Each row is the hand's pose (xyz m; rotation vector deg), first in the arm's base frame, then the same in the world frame.
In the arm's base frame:
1: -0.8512 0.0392 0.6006 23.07 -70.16 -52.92
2: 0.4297 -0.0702 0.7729 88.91 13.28 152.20
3: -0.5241 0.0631 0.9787 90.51 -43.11 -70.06
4: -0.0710 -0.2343 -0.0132 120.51 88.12 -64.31
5: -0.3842 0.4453 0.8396 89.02 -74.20 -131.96
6: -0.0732 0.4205 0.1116 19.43 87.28 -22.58
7: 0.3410 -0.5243 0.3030 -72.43 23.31 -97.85
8: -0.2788 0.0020 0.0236 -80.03 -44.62 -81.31
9: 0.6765 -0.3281 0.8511 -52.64 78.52 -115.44
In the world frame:
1: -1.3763 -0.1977 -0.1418 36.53 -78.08 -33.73
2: -0.1985 0.0864 0.3212 -65.22 -29.80 -155.71
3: -1.1711 -0.0659 0.2953 99.11 -38.29 -45.60
4: -0.4262 -0.2430 -0.5362 103.82 92.09 -44.54
5: -1.1161 0.3364 0.1534 108.65 -61.80 -110.31
6: -0.6442 0.3845 -0.4809 5.64 74.44 -9.20
7: -0.0382 -0.3870 -0.1090 -62.44 1.04 -91.62
8: -0.6949 -0.0788 -0.5703 -63.90 -65.70 -77.10
9: 0.0848 -0.0834 0.4777 -47.32 56.20 -107.62

